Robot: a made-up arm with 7 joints.
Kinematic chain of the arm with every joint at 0, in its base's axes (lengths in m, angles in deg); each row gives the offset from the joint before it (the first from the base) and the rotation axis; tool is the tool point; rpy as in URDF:
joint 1: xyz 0 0 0.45 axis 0 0.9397 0.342
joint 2: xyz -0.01 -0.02 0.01 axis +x
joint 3: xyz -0.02 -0.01 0 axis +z
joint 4: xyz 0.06 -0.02 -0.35 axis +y
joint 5: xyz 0 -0.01 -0.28 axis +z
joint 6: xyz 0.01 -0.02 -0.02 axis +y
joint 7: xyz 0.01 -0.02 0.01 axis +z
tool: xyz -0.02 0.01 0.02 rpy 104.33 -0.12 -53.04
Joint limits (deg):
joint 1: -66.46..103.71
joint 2: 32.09..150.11
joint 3: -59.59..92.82
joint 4: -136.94..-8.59
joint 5: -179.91..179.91
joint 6: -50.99..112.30
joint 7: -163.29..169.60
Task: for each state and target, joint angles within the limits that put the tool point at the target. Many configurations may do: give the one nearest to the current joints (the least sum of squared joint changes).
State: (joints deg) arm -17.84 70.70 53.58 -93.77 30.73 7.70 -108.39
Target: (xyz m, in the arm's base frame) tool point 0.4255 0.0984 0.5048
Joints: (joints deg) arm -46.14 36.49 13.26 -83.54 24.37 10.04 -109.55
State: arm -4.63 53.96 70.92 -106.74 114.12 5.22 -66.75
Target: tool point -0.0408 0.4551 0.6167
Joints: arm -3.84 68.73 91.40 -82.14 117.21 10.35 -69.32
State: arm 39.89 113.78 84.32 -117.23 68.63 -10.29 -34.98
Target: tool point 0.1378 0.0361 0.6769
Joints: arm 32.94 113.14 89.01 -136.65 69.41 -8.67 -35.46
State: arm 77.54 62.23 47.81 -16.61 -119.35 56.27 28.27
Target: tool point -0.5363 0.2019 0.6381
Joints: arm 103.71 43.95 51.28 -8.59 -125.62 43.69 30.22
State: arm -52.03 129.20 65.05 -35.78 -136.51 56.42 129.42
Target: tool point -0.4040 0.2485 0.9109
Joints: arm -54.15 149.02 69.06 -34.78 -136.88 63.93 133.61
